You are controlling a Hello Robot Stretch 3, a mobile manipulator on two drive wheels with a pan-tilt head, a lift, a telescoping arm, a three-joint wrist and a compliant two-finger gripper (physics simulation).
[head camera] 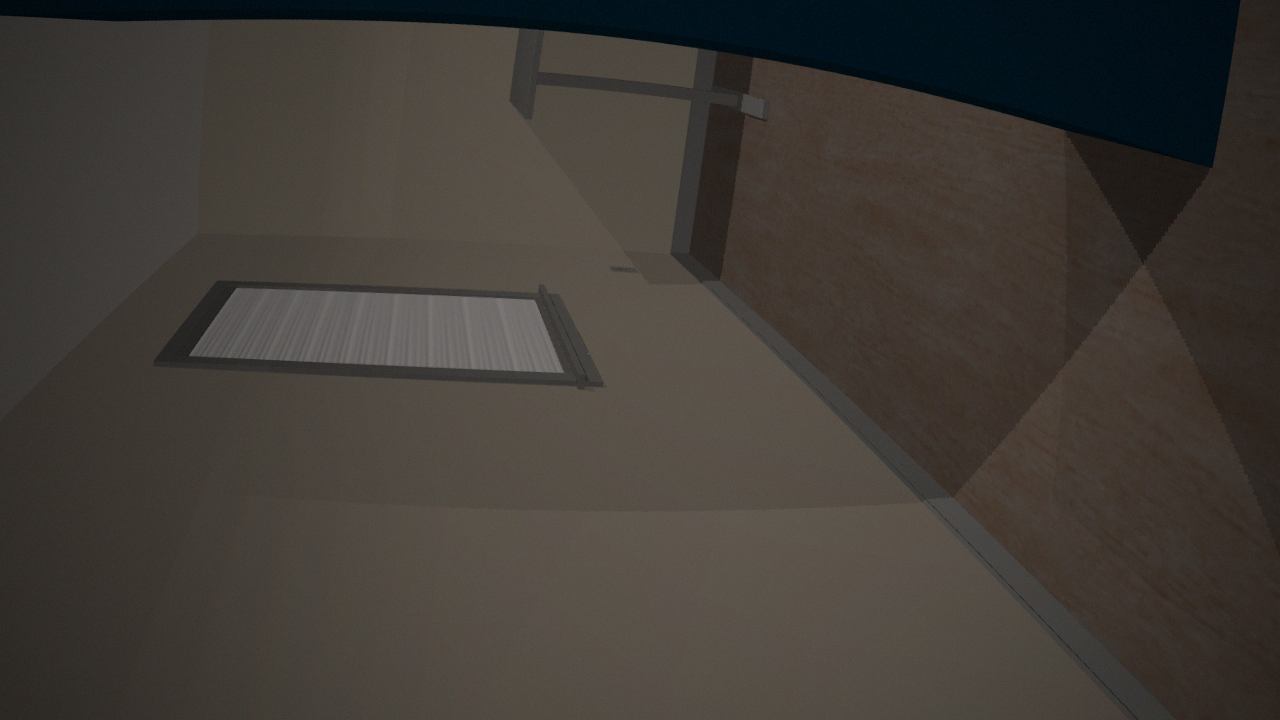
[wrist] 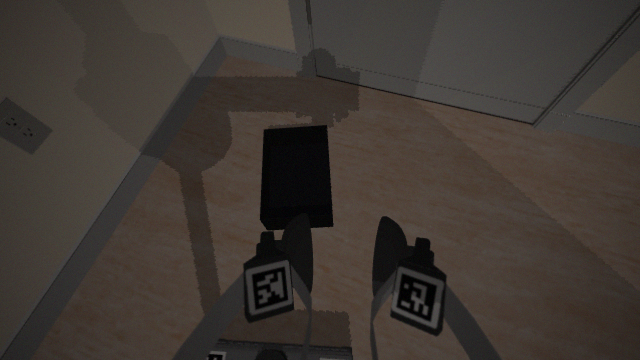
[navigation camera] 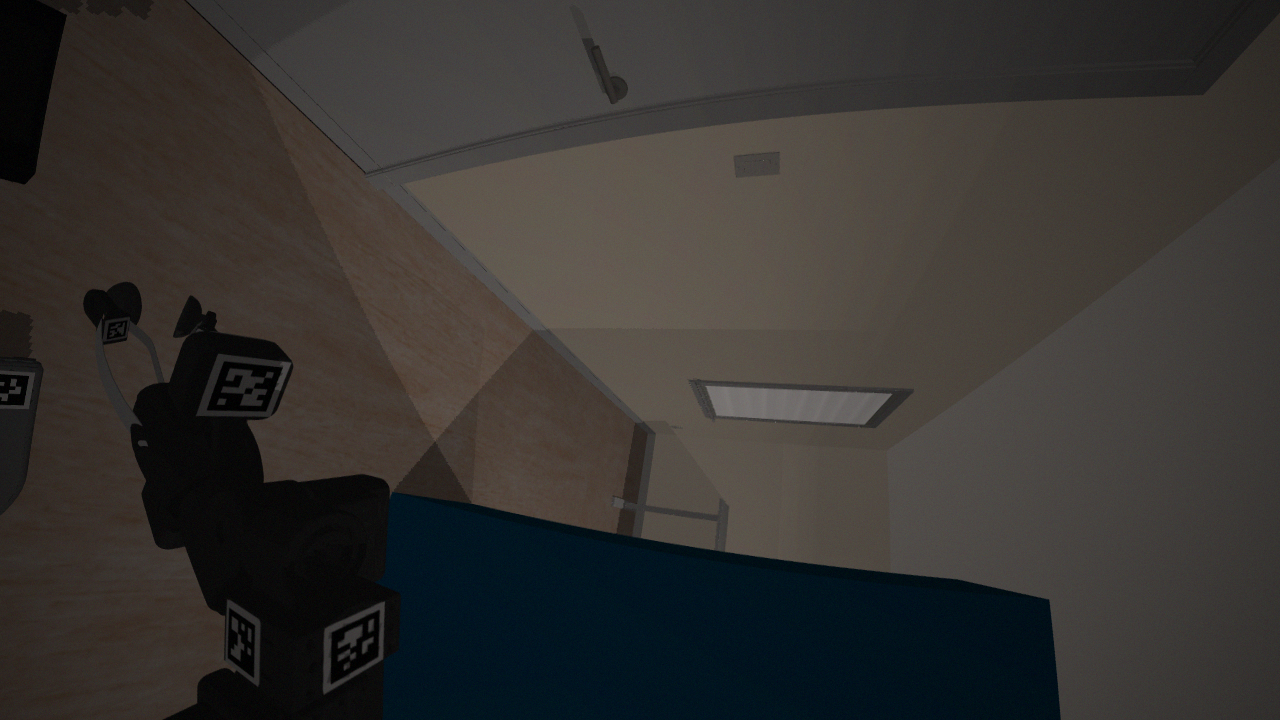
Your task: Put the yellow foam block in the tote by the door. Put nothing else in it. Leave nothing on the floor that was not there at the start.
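Frame: origin at the robot's base, x ahead, y left, z up, level; centimetres.
Where they show: gripper, fingertip midpoint: [wrist: 343, 240] [navigation camera: 152, 299].
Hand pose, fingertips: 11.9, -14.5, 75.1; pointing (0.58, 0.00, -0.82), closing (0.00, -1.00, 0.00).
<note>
After its pixels a point has its place, as x, y, z.
A black open-topped tote [wrist: 322, 219] @[36.3, -8.4, 7.2] [navigation camera: 22, 98] @[51.9, -7.8, 0.3] stands on the floor near the grey door [wrist: 425, 45] @[85.6, -37.1, 23.3] [navigation camera: 447, 71] @[79.7, -57.1, 54.2]. It shows above the fingers in the wrist view and partly, at the upper left edge, in the navigation camera view. My gripper [wrist: 343, 240] @[11.9, -14.5, 75.1] [navigation camera: 153, 310] @[11.9, -14.5, 75.1] is open, with floor visible between its fingertips. In the wrist view the left fingertip overlaps the near edge of the tote; the gripper hangs above the floor. The yellow foam block does not show in these views. The tote's inside is too dark to make out.
A large dark blue panel [head camera: 895, 26] @[-39.4, -101.7, 73.0] [navigation camera: 716, 644] @[-51.0, -98.3, 117.2] stands close to the cameras. Beyond it are a wall with a framed bright panel [head camera: 384, 326] @[10.7, -295.3, 140.1] [navigation camera: 787, 402] @[12.9, -287.9, 139.8] and a grey metal frame [head camera: 626, 85] @[-91.2, -353.9, 51.4] [navigation camera: 675, 512] @[-90.8, -354.1, 51.0]. A wall with an outlet [wrist: 25, 125] @[44.2, 54.1, 39.5] runs beside the tote.
</note>
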